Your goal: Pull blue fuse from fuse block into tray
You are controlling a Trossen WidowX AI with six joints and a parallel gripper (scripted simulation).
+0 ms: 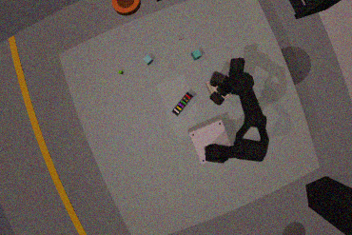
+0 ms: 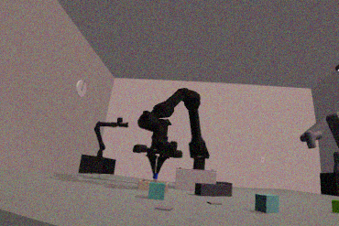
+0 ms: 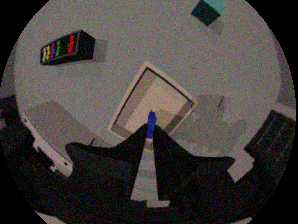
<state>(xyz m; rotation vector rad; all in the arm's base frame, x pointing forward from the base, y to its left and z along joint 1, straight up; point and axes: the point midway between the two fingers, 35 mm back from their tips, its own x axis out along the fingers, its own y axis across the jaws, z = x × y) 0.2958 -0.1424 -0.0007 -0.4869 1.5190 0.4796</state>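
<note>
The blue fuse is 10 mm below my gripper tip. Also, from my gripper tip: beige tray (50 mm below); then green fuse (20 mm behind, 210 mm to the left, 30 mm below); then red fuse (180 mm to the left, 30 mm below).
</note>
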